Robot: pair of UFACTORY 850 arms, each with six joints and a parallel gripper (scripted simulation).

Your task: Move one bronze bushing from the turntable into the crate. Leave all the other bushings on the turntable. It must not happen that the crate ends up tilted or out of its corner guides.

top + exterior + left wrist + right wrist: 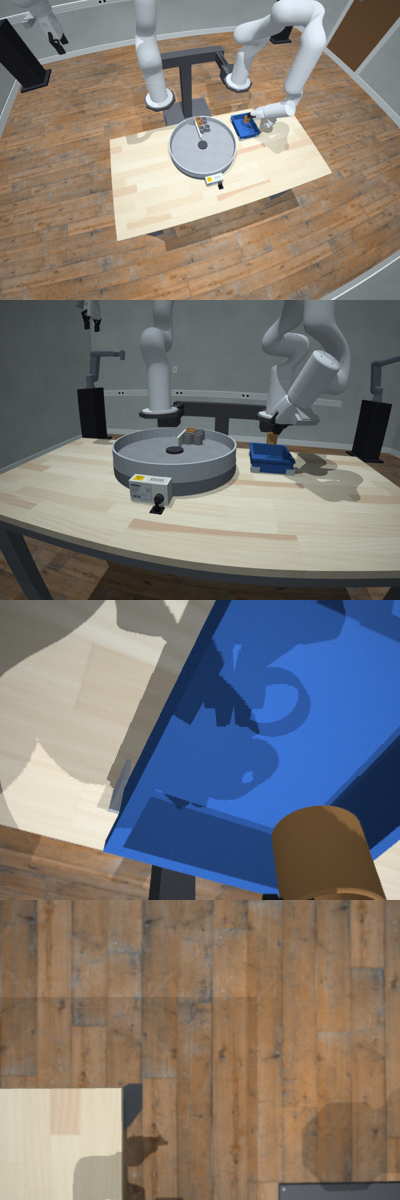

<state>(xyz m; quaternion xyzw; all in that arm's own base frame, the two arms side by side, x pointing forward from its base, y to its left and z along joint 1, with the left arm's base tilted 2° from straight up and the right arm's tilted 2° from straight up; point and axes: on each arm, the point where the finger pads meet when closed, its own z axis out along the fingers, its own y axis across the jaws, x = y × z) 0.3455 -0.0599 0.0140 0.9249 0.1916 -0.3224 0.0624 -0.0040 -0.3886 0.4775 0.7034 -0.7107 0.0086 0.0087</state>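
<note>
Now: left hand 1 cm short of the blue crate, 2 cm to the left of it and 11 cm above it. From my left hand the other things lie so: grey turntable (8 cm ahead, 36 cm to the right, 8 cm below).
</note>
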